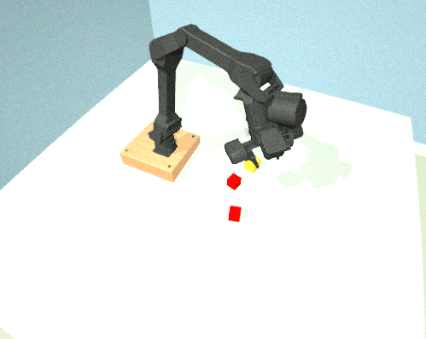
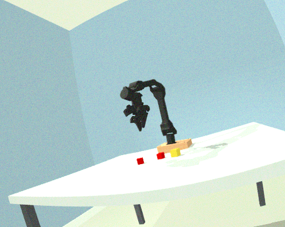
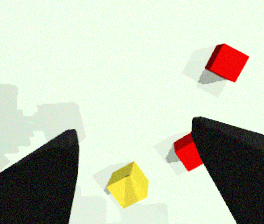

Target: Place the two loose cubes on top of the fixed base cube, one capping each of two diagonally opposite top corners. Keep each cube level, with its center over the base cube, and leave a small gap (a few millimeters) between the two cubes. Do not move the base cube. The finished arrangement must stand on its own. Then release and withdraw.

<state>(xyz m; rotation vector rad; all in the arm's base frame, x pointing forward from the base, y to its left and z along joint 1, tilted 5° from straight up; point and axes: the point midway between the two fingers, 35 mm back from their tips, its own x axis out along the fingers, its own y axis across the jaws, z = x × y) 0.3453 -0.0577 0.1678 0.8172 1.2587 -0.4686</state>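
The yellow cube lies 6 cm behind my gripper tip, 13 cm to the left of it and 17 cm below it.
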